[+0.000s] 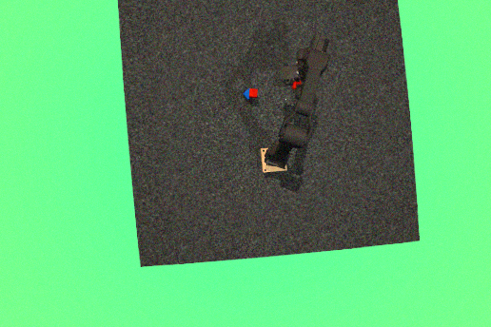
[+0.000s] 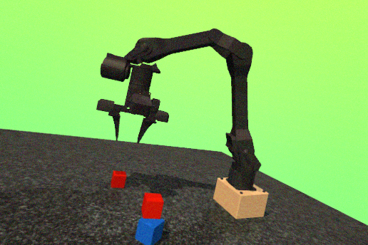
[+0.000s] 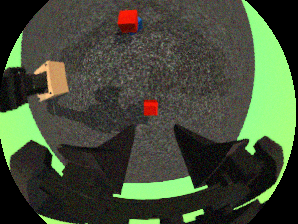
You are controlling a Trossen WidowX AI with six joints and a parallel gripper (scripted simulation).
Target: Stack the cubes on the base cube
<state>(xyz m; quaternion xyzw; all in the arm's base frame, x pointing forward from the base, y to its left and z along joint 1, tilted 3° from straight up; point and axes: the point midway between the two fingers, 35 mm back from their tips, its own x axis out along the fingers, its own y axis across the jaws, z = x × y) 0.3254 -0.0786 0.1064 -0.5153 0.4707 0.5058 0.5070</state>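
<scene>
Right now my gripper tip is 1 cm to the left of the red cube and 11 cm above it. The rest, counted from my gripper tip: blue cube: 6 cm behind, 21 cm to the left, 11 cm below.
</scene>
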